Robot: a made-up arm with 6 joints. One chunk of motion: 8 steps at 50 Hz.
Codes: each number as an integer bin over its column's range. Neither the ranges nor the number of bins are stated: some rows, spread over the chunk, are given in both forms.
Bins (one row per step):
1: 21 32 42 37 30 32
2: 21 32 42 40 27 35
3: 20 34 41 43 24 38
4: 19 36 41 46 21 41
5: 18 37 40 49 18 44
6: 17 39 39 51 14 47
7: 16 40 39 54 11 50
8: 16 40 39 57 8 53
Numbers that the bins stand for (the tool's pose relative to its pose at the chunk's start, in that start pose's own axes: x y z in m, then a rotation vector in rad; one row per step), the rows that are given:
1: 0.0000 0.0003 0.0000 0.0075 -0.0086 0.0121
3: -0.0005 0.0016 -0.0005 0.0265 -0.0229 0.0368
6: -0.0019 0.0048 -0.0014 0.0519 -0.0467 0.0740
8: -0.0024 0.0054 -0.0014 0.0710 -0.0610 0.0987
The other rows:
2: 0.0000 0.0003 0.0000 0.0170 -0.0157 0.0244
4: -0.0010 0.0029 -0.0005 0.0360 -0.0300 0.0492
5: -0.0014 0.0035 -0.0010 0.0456 -0.0371 0.0616
7: -0.0024 0.0054 -0.0014 0.0614 -0.0538 0.0863

